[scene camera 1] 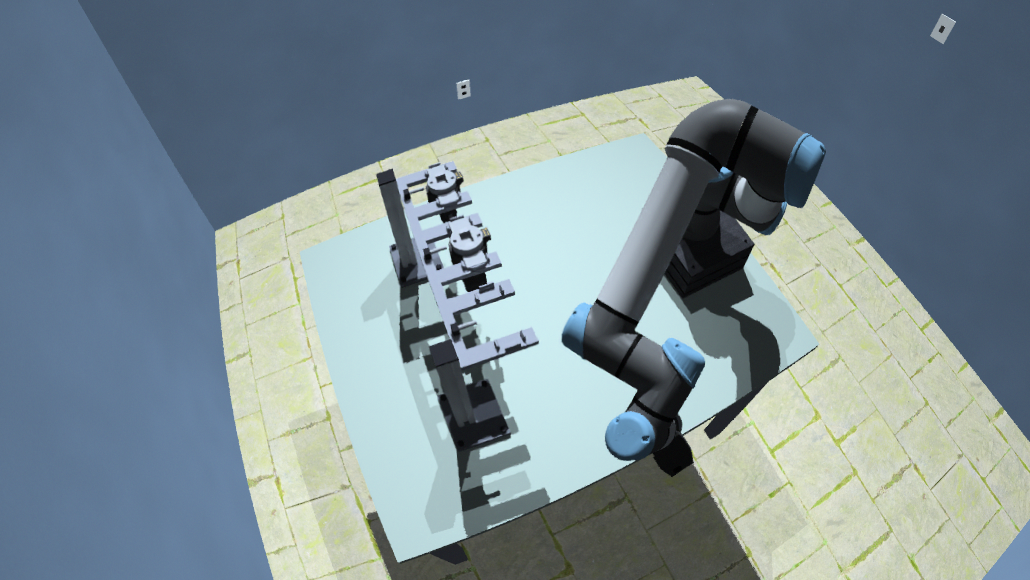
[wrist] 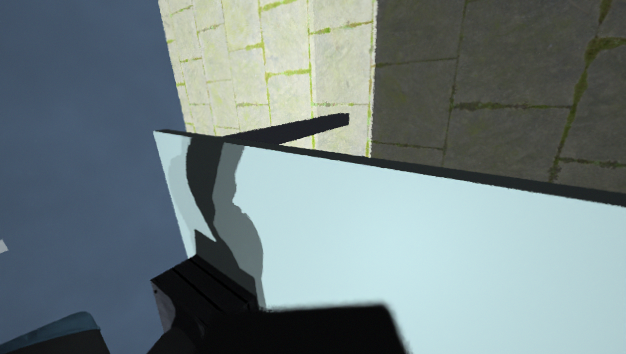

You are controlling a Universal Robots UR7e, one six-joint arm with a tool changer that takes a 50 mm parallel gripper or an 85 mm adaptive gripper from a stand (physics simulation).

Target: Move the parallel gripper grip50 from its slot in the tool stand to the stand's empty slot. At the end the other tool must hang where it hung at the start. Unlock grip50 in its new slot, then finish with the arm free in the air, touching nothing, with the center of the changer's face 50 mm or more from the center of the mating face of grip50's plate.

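Frame: origin at the arm's base, x ahead, y left, z up, level; metres.
Seen in the pictures: arm's base, origin of the base link: [scene camera 1: 692, 217].
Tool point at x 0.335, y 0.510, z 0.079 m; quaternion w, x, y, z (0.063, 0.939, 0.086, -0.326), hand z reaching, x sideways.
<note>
Offsets run from my tool point to a thing's top centre. "*": to the spot under its first point. Level surfaces: height alone.
The tool stand [scene camera 1: 395, 216] is at the left of the scene view. Two tools hang in it by pale plates: one tool {dx +0.268, dy -0.623, dz +0.110 m} [scene camera 1: 441, 181] in the far slot and one tool {dx +0.251, dy -0.444, dz +0.110 m} [scene camera 1: 467, 237] in the middle slot. Which is grip50 I cannot tell; their fingers are hidden or too small. The near slot is empty between its two prongs, the nearer prong {* dx +0.287, dy -0.204, dz +0.092 m} [scene camera 1: 481, 352] being closest to the front. The arm's wrist [scene camera 1: 629, 435] is right of the stand, apart from it, above the table's front edge. No tool shows on it; the changer's face is hidden. A black block [wrist: 310, 330] fills the wrist view's bottom.
The pale table {dz -0.190 m} [scene camera 1: 576, 216] [wrist: 425, 250] carries the stand and the robot's dark base [scene camera 1: 709, 262] [wrist: 205, 285]. The upper arm and forearm [scene camera 1: 652, 237] bend over the table's right side. Tiled floor and blue walls surround the table.
</note>
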